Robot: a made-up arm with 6 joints.
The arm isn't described. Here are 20 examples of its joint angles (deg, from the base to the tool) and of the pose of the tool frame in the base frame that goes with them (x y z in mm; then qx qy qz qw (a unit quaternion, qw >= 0)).
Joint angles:
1: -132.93 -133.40 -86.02 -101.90 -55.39 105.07
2: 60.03 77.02 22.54 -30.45 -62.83 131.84
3: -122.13 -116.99 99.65 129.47 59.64 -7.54
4: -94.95 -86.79 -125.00 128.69 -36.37 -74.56
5: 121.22 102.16 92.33 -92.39 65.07 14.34
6: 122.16 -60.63 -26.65 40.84 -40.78 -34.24
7: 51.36 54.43 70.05 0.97 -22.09 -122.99
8: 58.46 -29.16 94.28 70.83 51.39 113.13
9: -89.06 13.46 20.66 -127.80 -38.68 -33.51
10: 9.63 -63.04 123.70 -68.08 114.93 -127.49
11: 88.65 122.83 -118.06 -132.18 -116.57 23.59
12: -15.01 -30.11 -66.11 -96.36 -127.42 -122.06
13: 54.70 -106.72 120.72 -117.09 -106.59 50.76
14: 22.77 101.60 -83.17 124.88 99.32 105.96
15: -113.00 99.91 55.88 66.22 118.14 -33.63
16: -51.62 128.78 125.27 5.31 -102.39 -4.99
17: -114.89 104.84 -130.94 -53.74 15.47 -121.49
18: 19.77 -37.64 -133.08 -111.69 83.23 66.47
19: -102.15 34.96 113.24 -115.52 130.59 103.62
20: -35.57 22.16 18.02 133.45 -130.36 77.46
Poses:
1: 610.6 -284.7 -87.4 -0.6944 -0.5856 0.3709 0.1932
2: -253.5 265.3 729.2 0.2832 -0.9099 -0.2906 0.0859
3: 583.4 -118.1 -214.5 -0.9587 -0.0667 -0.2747 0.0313
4: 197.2 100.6 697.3 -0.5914 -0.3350 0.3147 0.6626
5: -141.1 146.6 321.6 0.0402 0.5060 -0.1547 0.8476
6: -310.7 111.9 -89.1 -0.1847 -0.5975 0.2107 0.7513
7: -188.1 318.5 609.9 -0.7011 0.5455 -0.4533 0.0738
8: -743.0 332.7 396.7 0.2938 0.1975 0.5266 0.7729
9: -8.8 309.6 28.8 -0.8139 -0.1448 0.5553 0.0906
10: -322.8 211.3 269.5 0.4216 -0.3509 -0.3106 0.7763
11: -615.3 -246.3 438.6 -0.4327 -0.1974 0.7588 0.4449
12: -117.3 403.6 514.3 -0.6526 0.5403 -0.4939 0.1955
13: -119.2 113.8 221.1 0.1476 0.4232 -0.3278 0.8316
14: 565.4 -90.7 220.8 0.4446 0.5583 -0.6905 0.1178
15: 516.3 177.9 -136.6 -0.0671 0.7077 0.3304 0.6209
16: 452.6 -412.0 -21.1 0.9422 -0.0855 0.0355 0.3219
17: 141.7 52.1 -174.4 -0.8035 0.5729 -0.1179 0.1106
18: -369.8 180.6 655.6 0.2733 0.3487 0.8133 0.3772
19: 102.5 43.8 77.9 0.8810 -0.1367 0.3404 0.2987
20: -21.2 -99.7 213.6 -0.1893 -0.1351 0.9358 0.2651
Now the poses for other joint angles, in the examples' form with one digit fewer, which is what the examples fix.
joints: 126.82 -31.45 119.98 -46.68 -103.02 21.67
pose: 58 461 -22 0.255 0.556 0.275 0.742
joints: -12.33 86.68 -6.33 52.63 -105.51 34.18
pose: -57 -21 536 -0.343 0.201 0.893 0.211
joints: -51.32 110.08 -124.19 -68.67 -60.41 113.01
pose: 383 122 332 0.125 -0.895 -0.419 0.084
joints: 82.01 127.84 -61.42 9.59 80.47 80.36
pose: -260 144 77 0.207 -0.918 0.330 0.078
